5 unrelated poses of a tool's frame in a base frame.
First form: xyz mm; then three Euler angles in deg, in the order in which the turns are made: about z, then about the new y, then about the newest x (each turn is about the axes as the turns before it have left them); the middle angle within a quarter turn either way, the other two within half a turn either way.
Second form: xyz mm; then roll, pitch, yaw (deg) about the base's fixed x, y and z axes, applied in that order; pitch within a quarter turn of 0, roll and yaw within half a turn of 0. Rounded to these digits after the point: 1 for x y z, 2 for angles.
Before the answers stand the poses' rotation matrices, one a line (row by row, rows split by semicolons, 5 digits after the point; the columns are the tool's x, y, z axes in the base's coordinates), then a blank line. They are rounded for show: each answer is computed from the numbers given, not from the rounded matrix.
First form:
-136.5, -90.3, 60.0, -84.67, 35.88, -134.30
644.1, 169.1, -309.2, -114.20, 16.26, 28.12
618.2, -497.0, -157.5, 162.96, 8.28, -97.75
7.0, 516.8, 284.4, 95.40, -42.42, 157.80
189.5, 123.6, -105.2, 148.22, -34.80, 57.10
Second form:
0.07527 -0.73436 0.67457; -0.80674 0.35277 0.47405; -0.58609 -0.57989 -0.56589
-0.39353 0.75036 -0.53113; -0.87564 -0.48191 -0.03204; -0.28000 0.45247 0.84668
-0.94613 0.17595 -0.27180; 0.28998 0.08712 -0.95306; -0.14401 -0.98054 -0.13345
-0.06947 0.94575 0.31739; 0.73494 -0.16661 0.65734; 0.67456 0.27893 -0.68350
-0.69804 0.12127 0.70571; 0.43247 -0.71411 0.55048; 0.57071 0.68945 0.44603

-136.5, -90.3, 60.0, -134.30, 35.88, -84.67
644.1, 169.1, -309.2, 28.12, 16.26, -114.20
618.2, -497.0, -157.5, -97.75, 8.28, 162.96
7.0, 516.8, 284.4, 157.80, -42.42, 95.40
189.5, 123.6, -105.2, 57.10, -34.80, 148.22

